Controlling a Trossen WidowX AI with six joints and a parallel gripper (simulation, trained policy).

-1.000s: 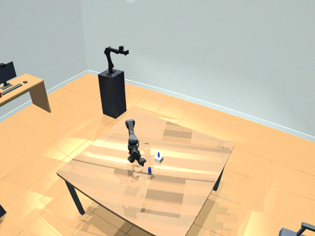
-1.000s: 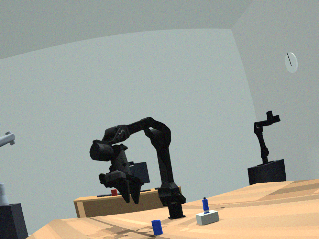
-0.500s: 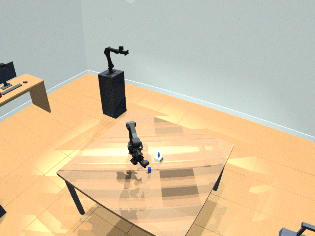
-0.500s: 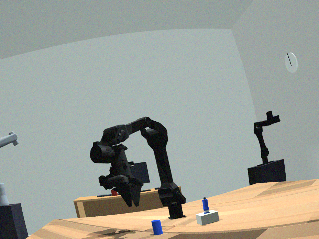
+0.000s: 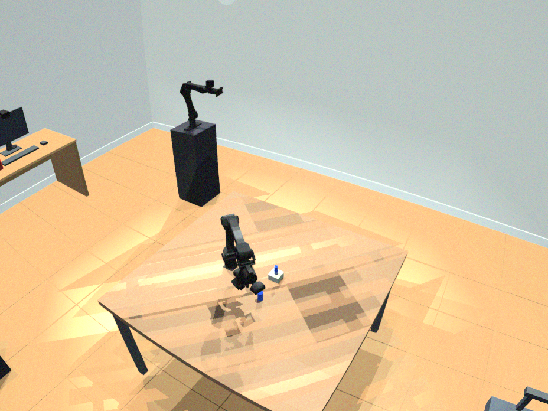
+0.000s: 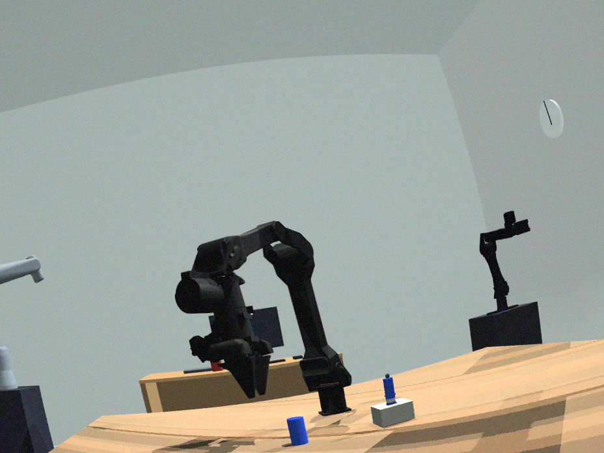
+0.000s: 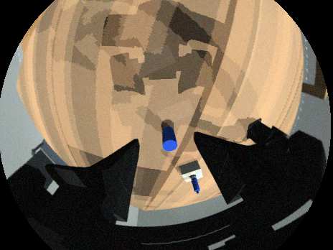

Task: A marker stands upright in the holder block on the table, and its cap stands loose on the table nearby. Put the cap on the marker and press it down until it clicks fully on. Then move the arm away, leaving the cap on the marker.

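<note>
Right now the blue cap is 8 cm below my gripper tip, 5 cm to the left of it and 1 cm ahead of it. Also, from my gripper tip: blue marker: 23 cm to the left, 3 cm below; holder block: 23 cm to the left, 8 cm below.
</note>
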